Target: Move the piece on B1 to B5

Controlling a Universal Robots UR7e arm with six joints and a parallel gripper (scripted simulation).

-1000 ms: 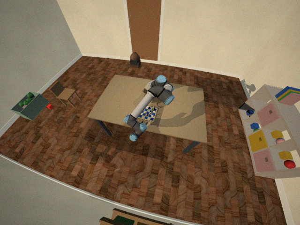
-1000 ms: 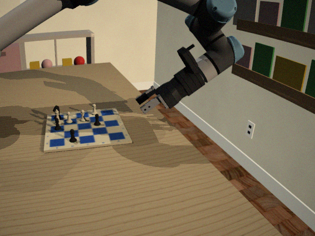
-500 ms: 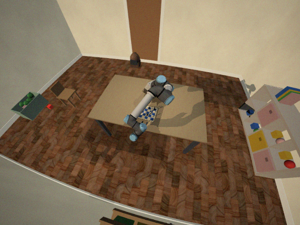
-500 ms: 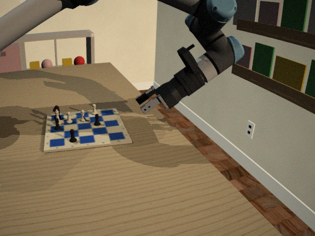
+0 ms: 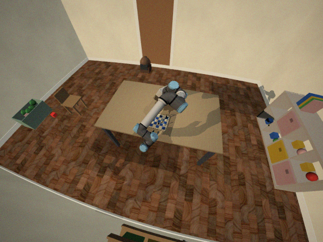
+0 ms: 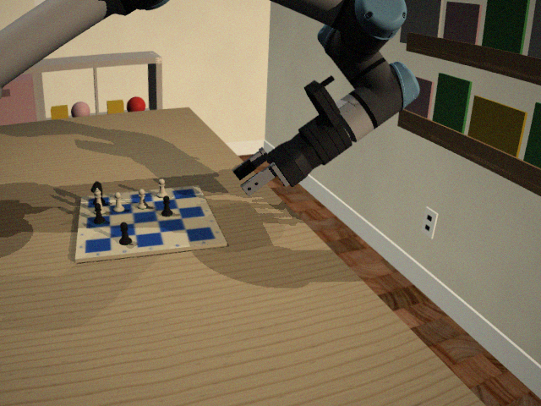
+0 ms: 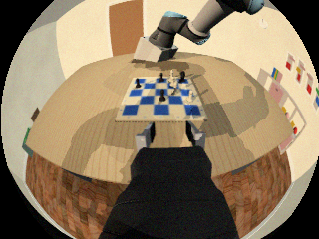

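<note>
Now: the blue-and-white chessboard 18 cm behind my hand, 5 cm below it and 1 cm to the right of it. Round my hand: tall black piece 25 cm behind, 6 cm to the left, 3 cm below.
</note>
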